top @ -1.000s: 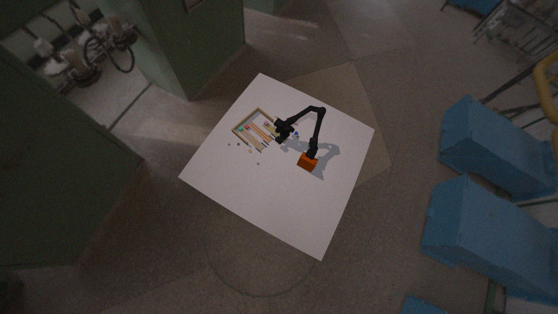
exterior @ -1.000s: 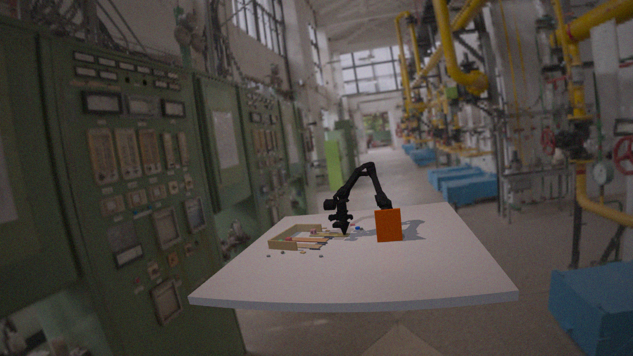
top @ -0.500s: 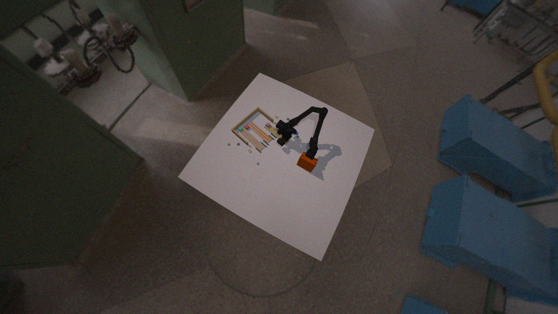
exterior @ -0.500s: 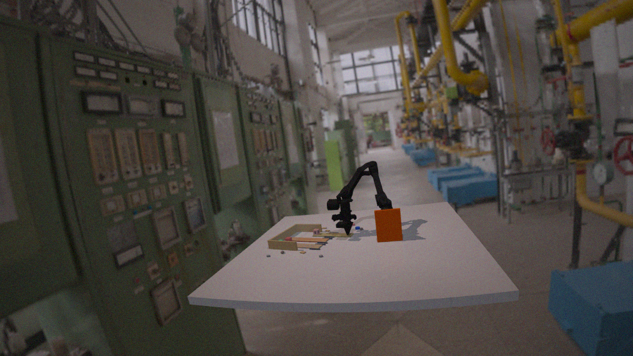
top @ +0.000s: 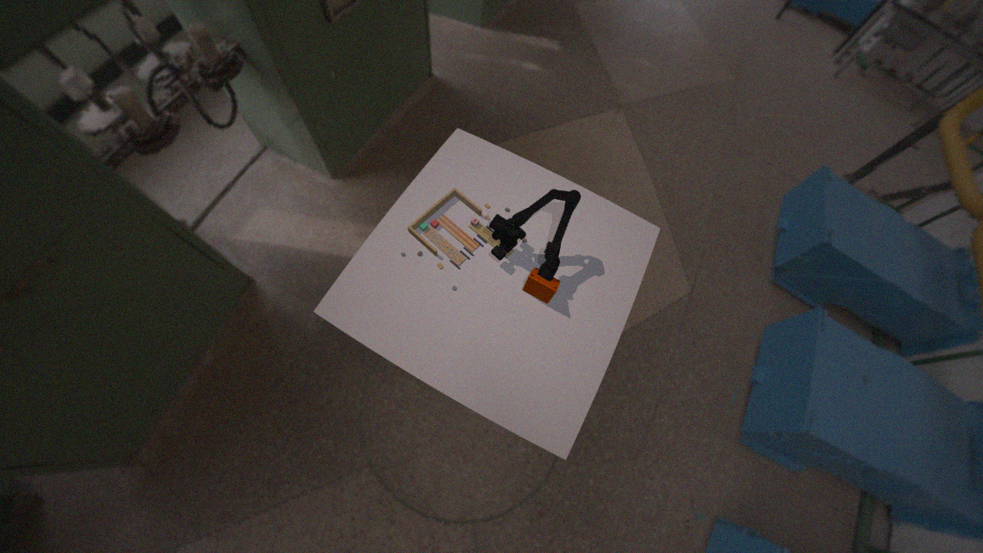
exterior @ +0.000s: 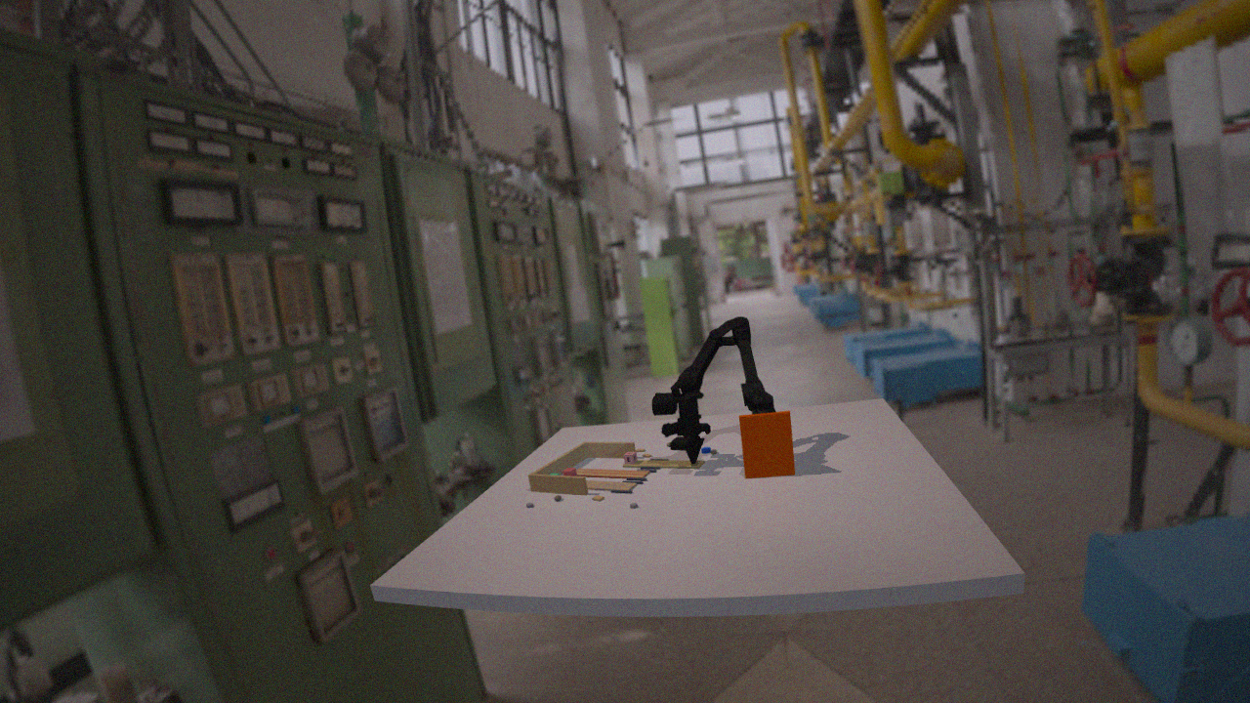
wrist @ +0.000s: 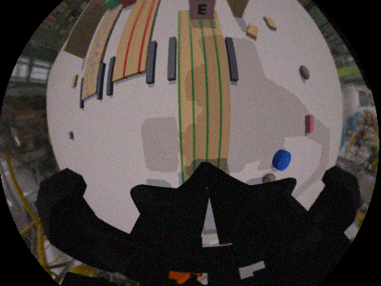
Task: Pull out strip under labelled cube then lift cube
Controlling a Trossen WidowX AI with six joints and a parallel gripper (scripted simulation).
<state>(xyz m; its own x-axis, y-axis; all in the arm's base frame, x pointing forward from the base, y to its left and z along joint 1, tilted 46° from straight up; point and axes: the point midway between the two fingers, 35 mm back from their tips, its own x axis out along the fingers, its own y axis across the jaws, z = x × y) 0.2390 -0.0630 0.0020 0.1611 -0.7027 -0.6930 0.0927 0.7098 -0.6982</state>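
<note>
The small blue piece is 120 mm to the right of my gripper tip and 10 mm behind it.
</note>
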